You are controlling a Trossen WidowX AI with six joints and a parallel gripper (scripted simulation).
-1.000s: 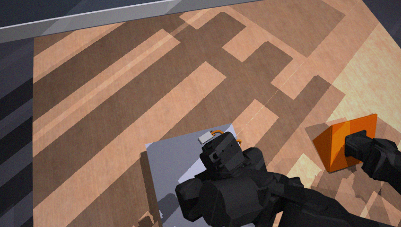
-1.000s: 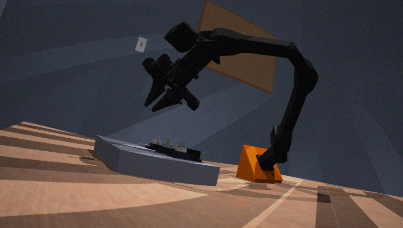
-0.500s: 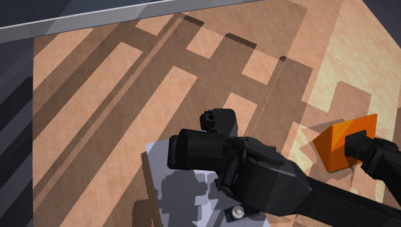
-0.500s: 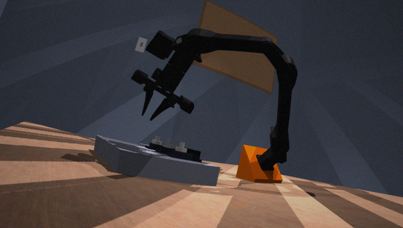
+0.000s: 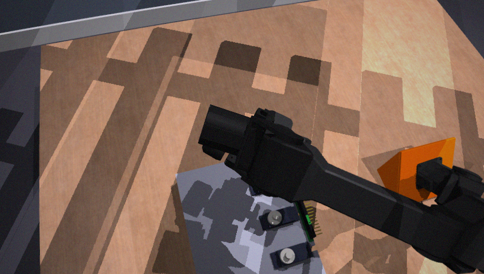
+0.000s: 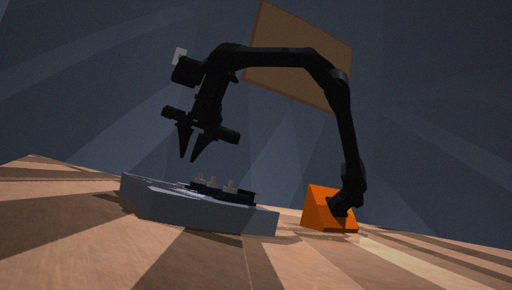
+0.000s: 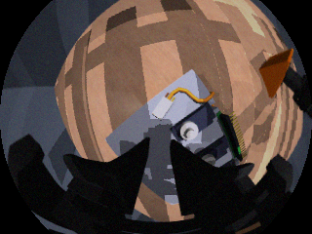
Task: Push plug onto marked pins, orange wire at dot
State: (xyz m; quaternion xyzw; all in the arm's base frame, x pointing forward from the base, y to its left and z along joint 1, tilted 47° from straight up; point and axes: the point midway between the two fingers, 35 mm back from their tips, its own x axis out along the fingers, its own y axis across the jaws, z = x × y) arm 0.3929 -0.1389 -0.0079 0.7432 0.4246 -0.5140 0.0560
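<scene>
Right now the green band is 90 mm behind my gripper tip, 120 mm to the left of it and 40 mm below it. From my gripper tip the other things lie so: grey printed holder 70 mm ahead, 100 mm to the left, 90 mm below.
</scene>
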